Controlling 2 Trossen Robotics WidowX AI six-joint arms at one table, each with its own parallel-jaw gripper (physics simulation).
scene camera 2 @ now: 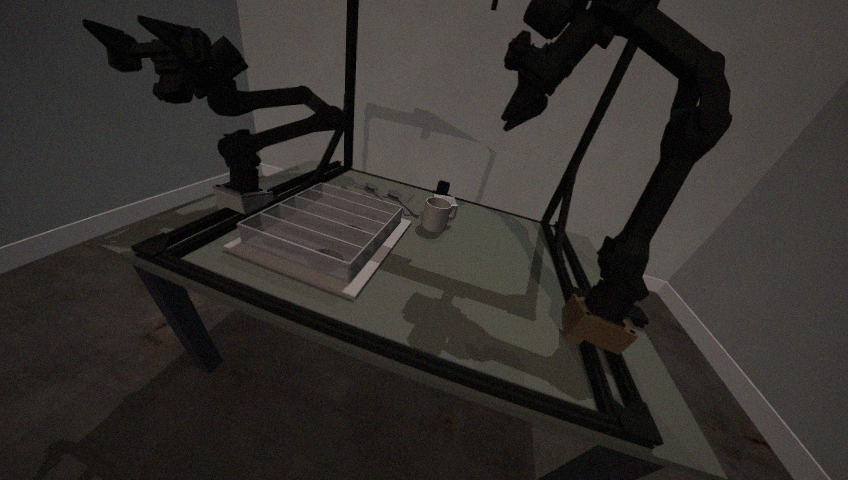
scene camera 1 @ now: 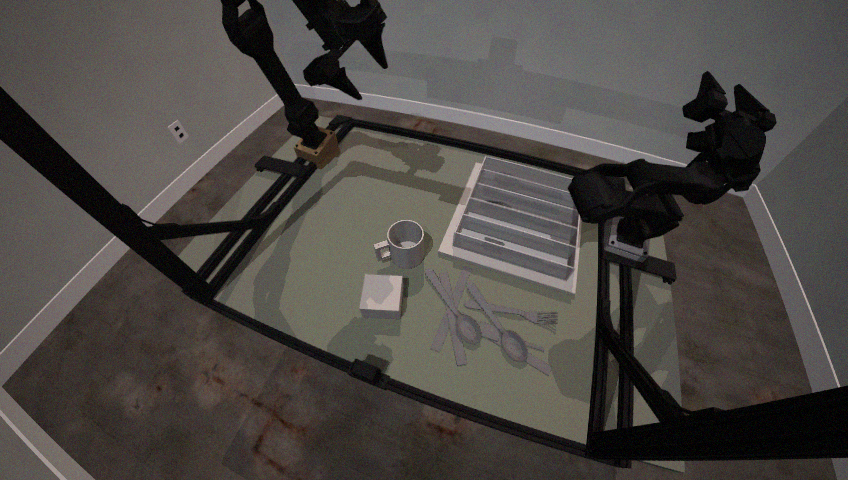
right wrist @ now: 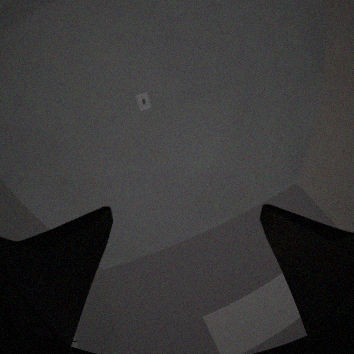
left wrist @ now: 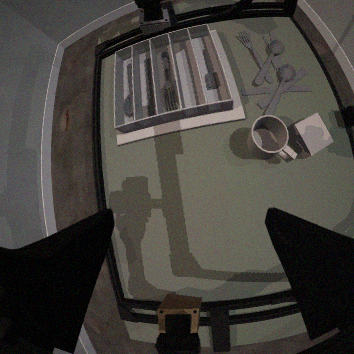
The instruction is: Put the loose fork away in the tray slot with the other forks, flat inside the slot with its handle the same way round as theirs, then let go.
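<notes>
The loose fork (scene camera 1: 516,311) (left wrist: 245,40) lies on the table among other cutlery, its tines to the right in scene camera 1; a spoon's handle crosses its handle. The divided tray (scene camera 1: 511,256) (scene camera 2: 291,252) (left wrist: 175,114) lies beside the pile. In the left wrist view a fork (left wrist: 170,95) lies in the middle slot, tines toward the bottom of the picture and handle toward the top. My left gripper (scene camera 1: 373,82) (scene camera 2: 507,122) (left wrist: 192,217) is open and empty, high above the table, away from the fork. My right gripper (scene camera 1: 722,80) (scene camera 2: 113,21) (right wrist: 187,214) is open and empty, raised beyond the tray, facing a wall.
A mug (scene camera 1: 406,252) (scene camera 2: 435,217) (left wrist: 270,132) stands between the tray and a white block (scene camera 1: 380,291) (left wrist: 314,133). Two spoons (scene camera 1: 514,346) (left wrist: 274,48) and several flat handles overlap near the fork. The tray sits on a white board (scene camera 1: 505,277). A dark frame edges the table.
</notes>
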